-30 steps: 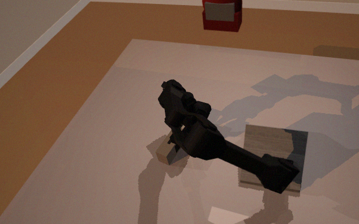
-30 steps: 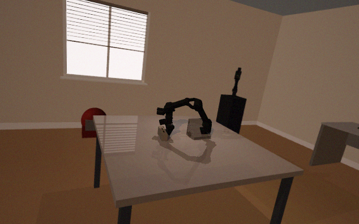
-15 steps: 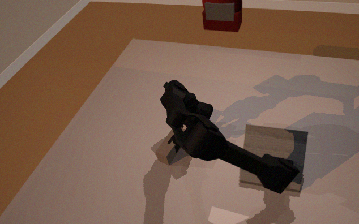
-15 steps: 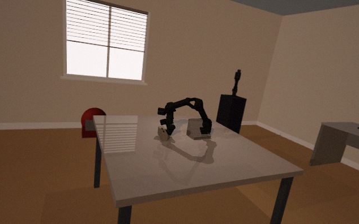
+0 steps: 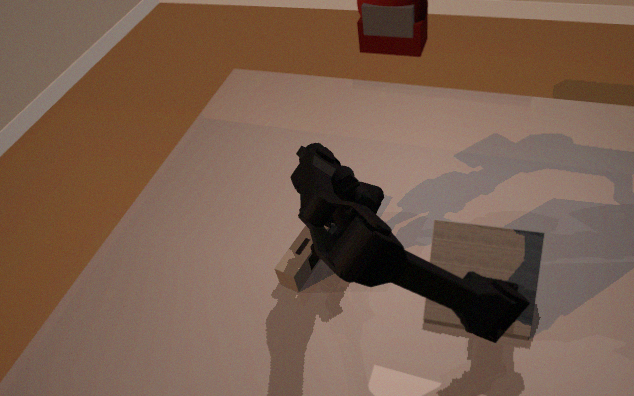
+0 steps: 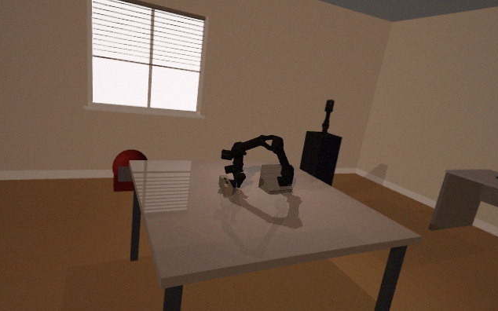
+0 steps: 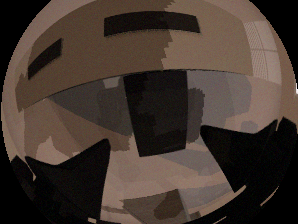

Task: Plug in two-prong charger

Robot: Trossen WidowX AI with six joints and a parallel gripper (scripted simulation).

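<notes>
The black two-prong charger is 50 mm ahead of my gripper tip, 10 mm to the right of it and 10 mm above it.
</notes>
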